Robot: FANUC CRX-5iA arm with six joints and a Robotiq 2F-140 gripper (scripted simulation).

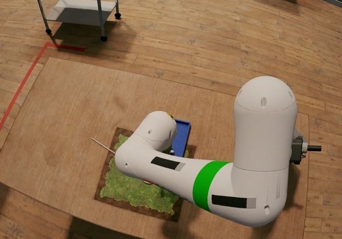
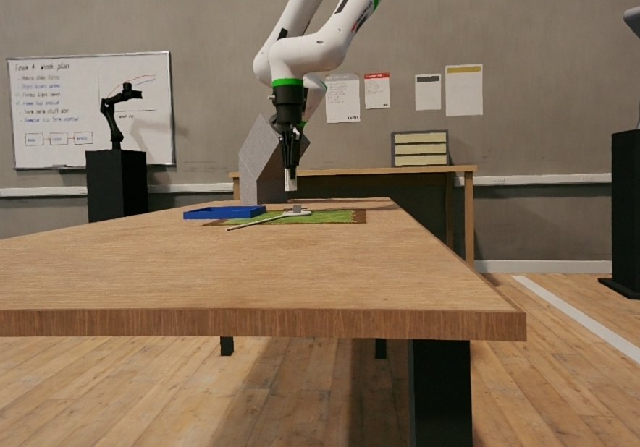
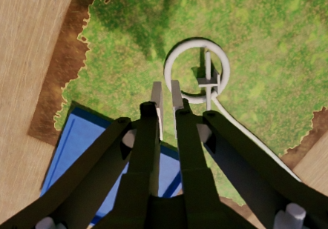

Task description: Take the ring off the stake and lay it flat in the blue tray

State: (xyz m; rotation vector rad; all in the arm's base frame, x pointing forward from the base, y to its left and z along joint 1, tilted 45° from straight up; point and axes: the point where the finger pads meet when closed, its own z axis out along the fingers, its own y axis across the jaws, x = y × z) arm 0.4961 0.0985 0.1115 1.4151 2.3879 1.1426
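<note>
Now: hand 10 cm above the ring, 3 cm short of it and 2 cm to the right of it. From my hand the other things lie so: blue tray: 19 cm to the right, 10 cm below, 3 cm ahead; then short stake: 9 cm below, 5 cm ahead, 3 cm to the left; then grass mat: 12 cm below, 5 cm ahead, 2 cm to the left.
</note>
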